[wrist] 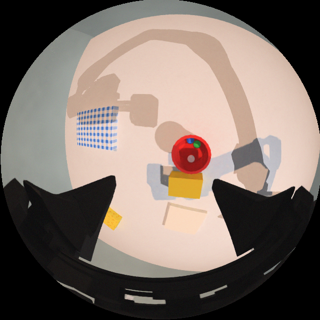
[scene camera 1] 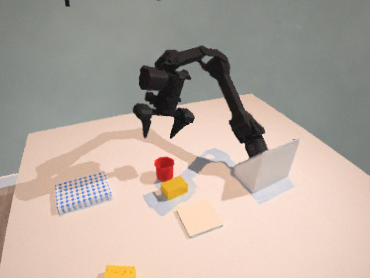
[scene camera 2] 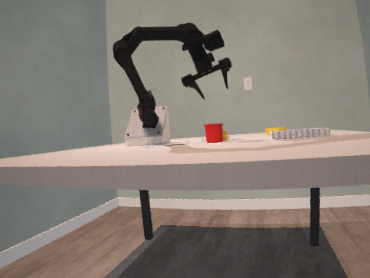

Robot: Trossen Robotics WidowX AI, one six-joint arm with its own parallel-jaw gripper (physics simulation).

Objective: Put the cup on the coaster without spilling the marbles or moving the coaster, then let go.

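Places are measured from the arm's base along level axes (x ahead, y left, z up), in centimetres.
Where they show: gripper, fingertip midpoint: (scene camera 1: pixel 158 137) (scene camera 2: pixel 215 93); arm's base at its link origin: (scene camera 1: pixel 259 154) (scene camera 2: pixel 150 122).
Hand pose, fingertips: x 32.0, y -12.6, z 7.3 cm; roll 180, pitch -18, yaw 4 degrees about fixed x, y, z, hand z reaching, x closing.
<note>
Things, the pixels of their top centre, and the offset from my fingertips. "spot": a spot on its surface instead.
- red cup at its top centre: (scene camera 1: pixel 164 162) (scene camera 2: pixel 213 124) dx -1.7, dy -0.1, dz -10.8 cm
- thin cream square at a spot on its surface: (scene camera 1: pixel 199 219) spot: dx -4.3, dy +22.7, dz -16.0 cm
- yellow block at its top centre: (scene camera 1: pixel 174 183) dx -2.1, dy +8.1, dz -13.6 cm
- blue-checked block at its top centre: (scene camera 2: pixel 297 129) (scene camera 1: pixel 82 189) dx +27.2, dy -1.9, dz -14.8 cm
- yellow sponge-like piece at a spot on its surface: (scene camera 1: pixel 120 272) spot: dx +21.1, dy +31.4, dz -14.2 cm
The red cup (scene camera 1: pixel 164 169) (scene camera 2: pixel 214 133) (wrist: pixel 192 164) stands upright on the table. In the wrist view a blue marble (wrist: pixel 189 141), a green marble (wrist: pixel 197 144) and a pale marble (wrist: pixel 191 158) show inside it. The coaster, a thin cream square (scene camera 1: pixel 199 219) (wrist: pixel 185 219), lies flat on the table, with the yellow block between it and the cup. My gripper (scene camera 1: pixel 158 136) (scene camera 2: pixel 216 93) (wrist: pixel 166 183) is open and empty. It hangs above the table, well higher than the cup's rim, with its fingers pointing down.
A yellow block (scene camera 1: pixel 174 188) (wrist: pixel 185 185) lies close beside the cup. A blue-checked block (scene camera 1: pixel 83 193) (scene camera 2: pixel 301 133) (wrist: pixel 97 128) lies farther off. A yellow sponge-like piece (scene camera 1: pixel 120 272) (wrist: pixel 113 219) lies at another part of the table. The arm's pale base (scene camera 1: pixel 270 167) (scene camera 2: pixel 148 135) stands on the table.
</note>
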